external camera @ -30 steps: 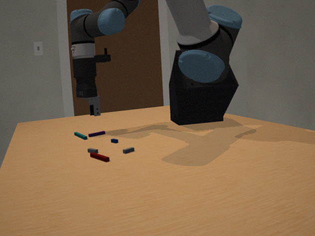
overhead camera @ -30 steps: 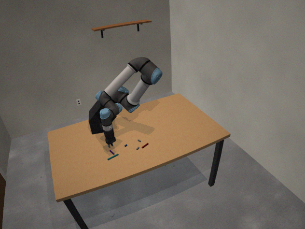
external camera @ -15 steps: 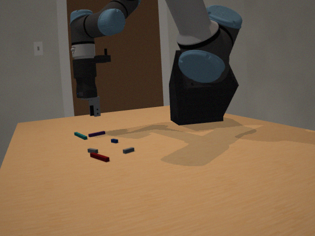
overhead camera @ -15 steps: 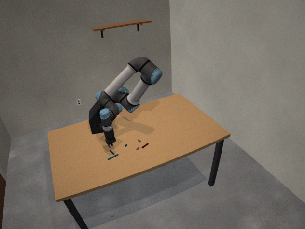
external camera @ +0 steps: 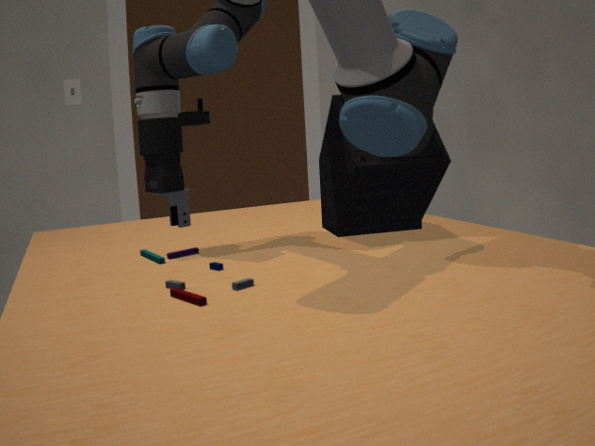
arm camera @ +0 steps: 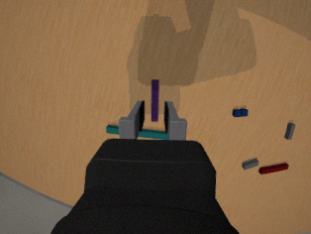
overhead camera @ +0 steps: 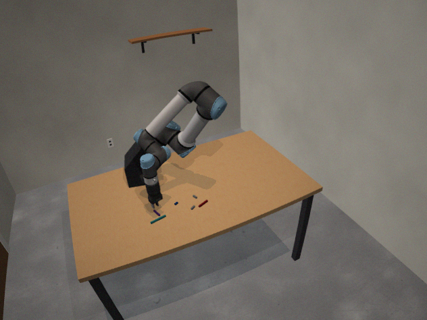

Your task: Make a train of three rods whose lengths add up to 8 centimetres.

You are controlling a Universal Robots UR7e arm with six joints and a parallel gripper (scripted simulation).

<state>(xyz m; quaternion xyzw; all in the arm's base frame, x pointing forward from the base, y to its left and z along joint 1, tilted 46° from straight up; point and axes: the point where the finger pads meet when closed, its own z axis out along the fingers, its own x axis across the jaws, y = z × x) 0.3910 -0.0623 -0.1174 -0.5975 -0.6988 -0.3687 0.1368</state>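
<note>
Now: the purple rod 7 cm below my hand. Round my hand: red rod (27 cm to the left, 7 cm below, 6 cm ahead); then turquoise rod (7 cm below, 6 cm ahead, 1 cm to the right).
</note>
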